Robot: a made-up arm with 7 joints. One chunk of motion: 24 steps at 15 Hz.
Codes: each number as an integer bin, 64 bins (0 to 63) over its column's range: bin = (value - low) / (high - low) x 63, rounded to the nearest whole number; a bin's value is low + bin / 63 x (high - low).
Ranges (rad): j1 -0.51..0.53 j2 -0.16..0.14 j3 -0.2..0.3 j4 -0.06..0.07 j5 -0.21..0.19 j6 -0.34..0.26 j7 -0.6..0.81
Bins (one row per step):
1: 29 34 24 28 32 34 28
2: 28 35 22 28 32 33 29
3: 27 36 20 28 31 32 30
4: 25 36 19 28 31 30 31
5: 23 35 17 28 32 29 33
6: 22 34 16 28 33 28 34
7: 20 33 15 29 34 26 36
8: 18 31 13 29 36 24 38
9: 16 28 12 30 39 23 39
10: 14 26 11 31 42 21 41
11: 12 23 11 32 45 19 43
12: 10 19 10 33 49 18 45
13: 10 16 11 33 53 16 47
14: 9 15 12 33 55 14 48
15: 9 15 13 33 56 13 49
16: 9 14 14 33 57 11 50
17: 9 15 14 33 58 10 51
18: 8 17 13 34 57 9 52
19: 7 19 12 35 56 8 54
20: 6 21 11 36 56 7 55
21: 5 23 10 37 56 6 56
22: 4 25 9 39 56 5 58
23: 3 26 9 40 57 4 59
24: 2 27 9 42 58 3 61
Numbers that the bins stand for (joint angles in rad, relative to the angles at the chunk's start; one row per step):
1: -0.0313 0.0019 -0.0095 -0.0022 -0.0068 -0.0162 0.0267
2: -0.0478 0.0067 -0.0254 -0.0022 -0.0068 -0.0257 0.0490
3: -0.0643 0.0114 -0.0413 -0.0022 -0.0132 -0.0352 0.0714
4: -0.0973 0.0114 -0.0492 -0.0022 -0.0132 -0.0543 0.0938
5: -0.1303 0.0067 -0.0651 -0.0022 -0.0068 -0.0638 0.1386
6: -0.1468 0.0019 -0.0730 -0.0022 -0.0005 -0.0733 0.1610
7: -0.1798 -0.0029 -0.0810 -0.0002 0.0059 -0.0924 0.2057
8: -0.2129 -0.0124 -0.0968 -0.0002 0.0186 -0.1114 0.2505
9: -0.2459 -0.0267 -0.1048 0.0019 0.0376 -0.1210 0.2729
10: -0.2789 -0.0362 -0.1127 0.0040 0.0567 -0.1400 0.3176
11: -0.3119 -0.0505 -0.1127 0.0060 0.0757 -0.1590 0.3624
12: -0.3449 -0.0695 -0.1206 0.0081 0.1011 -0.1686 0.4071
13: -0.3449 -0.0838 -0.1127 0.0081 0.1265 -0.1876 0.4519
14: -0.3614 -0.0886 -0.1048 0.0081 0.1392 -0.2067 0.4743
15: -0.3614 -0.0886 -0.0968 0.0081 0.1456 -0.2162 0.4967
16: -0.3614 -0.0933 -0.0889 0.0081 0.1519 -0.2352 0.5190
17: -0.3614 -0.0886 -0.0889 0.0081 0.1583 -0.2448 0.5414
18: -0.3779 -0.0790 -0.0968 0.0102 0.1519 -0.2543 0.5638
19: -0.3944 -0.0695 -0.1048 0.0122 0.1456 -0.2638 0.6086
20: -0.4110 -0.0600 -0.1127 0.0143 0.1456 -0.2733 0.6310
21: -0.4275 -0.0505 -0.1206 0.0163 0.1456 -0.2829 0.6533
22: -0.4440 -0.0410 -0.1286 0.0205 0.1456 -0.2924 0.6981
23: -0.4605 -0.0362 -0.1286 0.0225 0.1519 -0.3019 0.7205
24: -0.4770 -0.0314 -0.1286 0.0267 0.1583 -0.3114 0.7652

